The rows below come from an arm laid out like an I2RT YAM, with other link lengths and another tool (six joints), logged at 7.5 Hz.
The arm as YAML. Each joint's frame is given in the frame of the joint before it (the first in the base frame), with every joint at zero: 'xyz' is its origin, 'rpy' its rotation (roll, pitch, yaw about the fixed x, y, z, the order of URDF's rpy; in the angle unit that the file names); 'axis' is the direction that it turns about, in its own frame. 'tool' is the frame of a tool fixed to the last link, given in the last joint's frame.
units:
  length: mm
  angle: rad
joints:
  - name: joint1
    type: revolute
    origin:
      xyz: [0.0, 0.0, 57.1]
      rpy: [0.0, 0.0, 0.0]
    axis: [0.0, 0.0, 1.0]
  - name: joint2
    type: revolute
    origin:
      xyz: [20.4, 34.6, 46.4]
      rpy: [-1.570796, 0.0, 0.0]
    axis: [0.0, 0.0, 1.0]
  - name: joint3
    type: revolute
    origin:
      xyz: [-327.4, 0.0, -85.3]
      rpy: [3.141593, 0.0, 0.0]
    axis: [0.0, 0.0, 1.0]
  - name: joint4
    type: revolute
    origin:
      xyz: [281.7, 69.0, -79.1]
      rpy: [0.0, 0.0, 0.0]
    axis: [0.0, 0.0, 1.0]
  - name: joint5
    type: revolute
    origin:
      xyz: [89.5, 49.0, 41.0]
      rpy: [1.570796, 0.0, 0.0]
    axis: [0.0, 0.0, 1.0]
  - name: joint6
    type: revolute
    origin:
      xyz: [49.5, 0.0, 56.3]
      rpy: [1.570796, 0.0, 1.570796]
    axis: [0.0, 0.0, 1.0]
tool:
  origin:
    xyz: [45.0, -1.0, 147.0]
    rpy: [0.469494, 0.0, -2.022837]
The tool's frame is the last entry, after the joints.
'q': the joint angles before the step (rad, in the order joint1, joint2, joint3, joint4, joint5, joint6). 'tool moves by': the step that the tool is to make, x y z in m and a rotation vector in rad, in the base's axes. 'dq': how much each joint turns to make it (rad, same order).
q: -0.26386 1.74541 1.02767 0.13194 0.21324 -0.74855
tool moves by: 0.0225 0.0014 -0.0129 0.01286 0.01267 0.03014
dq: 0.00310 0.07225 0.05804 0.00015 -0.02753 -0.00768
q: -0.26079 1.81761 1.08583 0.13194 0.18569 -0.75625
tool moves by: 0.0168 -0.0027 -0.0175 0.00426 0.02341 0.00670
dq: 0.00164 0.07210 0.05090 -0.00169 -0.00305 -0.00454
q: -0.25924 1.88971 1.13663 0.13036 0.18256 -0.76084
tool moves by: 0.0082 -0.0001 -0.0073 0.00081 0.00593 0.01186
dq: 0.00009 0.03068 0.01986 0.00622 -0.00911 -0.00761
